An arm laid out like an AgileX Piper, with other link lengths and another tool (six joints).
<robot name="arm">
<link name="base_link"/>
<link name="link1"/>
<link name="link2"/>
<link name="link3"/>
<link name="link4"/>
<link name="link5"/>
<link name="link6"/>
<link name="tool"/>
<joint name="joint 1" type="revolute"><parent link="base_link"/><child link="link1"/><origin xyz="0.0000 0.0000 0.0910"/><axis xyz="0 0 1"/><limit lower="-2.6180" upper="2.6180"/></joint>
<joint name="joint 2" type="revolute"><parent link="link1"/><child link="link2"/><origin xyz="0.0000 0.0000 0.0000" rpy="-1.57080 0.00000 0.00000"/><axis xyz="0 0 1"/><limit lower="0.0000" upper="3.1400"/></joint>
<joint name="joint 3" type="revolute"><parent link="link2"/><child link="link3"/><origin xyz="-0.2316 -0.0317 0.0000"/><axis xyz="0 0 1"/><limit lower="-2.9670" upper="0.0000"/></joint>
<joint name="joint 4" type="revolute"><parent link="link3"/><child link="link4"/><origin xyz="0.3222 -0.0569 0.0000" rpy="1.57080 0.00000 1.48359"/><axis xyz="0 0 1"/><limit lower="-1.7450" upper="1.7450"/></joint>
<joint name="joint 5" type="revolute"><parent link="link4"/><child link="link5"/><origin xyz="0.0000 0.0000 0.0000" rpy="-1.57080 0.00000 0.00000"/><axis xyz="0 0 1"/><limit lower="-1.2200" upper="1.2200"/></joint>
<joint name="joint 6" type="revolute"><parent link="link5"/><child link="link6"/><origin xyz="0.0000 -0.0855 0.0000" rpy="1.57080 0.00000 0.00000"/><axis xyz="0 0 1"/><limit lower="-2.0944" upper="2.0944"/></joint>
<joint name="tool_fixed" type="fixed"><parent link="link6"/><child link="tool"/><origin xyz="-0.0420 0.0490 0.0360" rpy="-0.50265 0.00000 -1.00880"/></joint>
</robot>
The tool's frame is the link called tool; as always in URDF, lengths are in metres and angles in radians.
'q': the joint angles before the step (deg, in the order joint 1, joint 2, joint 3, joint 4, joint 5, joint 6). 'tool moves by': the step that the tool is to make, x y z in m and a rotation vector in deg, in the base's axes. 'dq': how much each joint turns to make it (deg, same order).
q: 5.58, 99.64, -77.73, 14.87, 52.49, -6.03
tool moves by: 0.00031, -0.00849, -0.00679, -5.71, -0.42, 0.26
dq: 0.00, 0.00, 0.00, -6.64, -0.15, 1.79
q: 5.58, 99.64, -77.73, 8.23, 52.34, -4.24
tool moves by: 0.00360, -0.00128, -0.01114, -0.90, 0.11, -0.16
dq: 0.01, 1.40, 0.06, -0.99, -1.31, 0.32
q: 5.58, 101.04, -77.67, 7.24, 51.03, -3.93
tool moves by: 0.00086, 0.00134, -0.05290, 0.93, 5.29, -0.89
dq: 0.00, 5.46, 1.74, 1.67, -2.04, 0.01
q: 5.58, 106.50, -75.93, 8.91, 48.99, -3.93
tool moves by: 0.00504, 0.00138, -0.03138, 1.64, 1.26, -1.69
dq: 0.00, 4.22, 0.38, 2.29, -3.57, 0.07
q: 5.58, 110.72, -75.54, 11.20, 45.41, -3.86
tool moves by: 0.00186, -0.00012, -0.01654, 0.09, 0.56, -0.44
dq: 0.00, 2.25, -0.01, 0.39, -1.72, -0.05
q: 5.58, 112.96, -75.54, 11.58, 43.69, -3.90
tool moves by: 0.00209, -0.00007, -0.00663, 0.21, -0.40, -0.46
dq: 0.00, 1.03, -0.01, 0.40, -1.47, -0.01
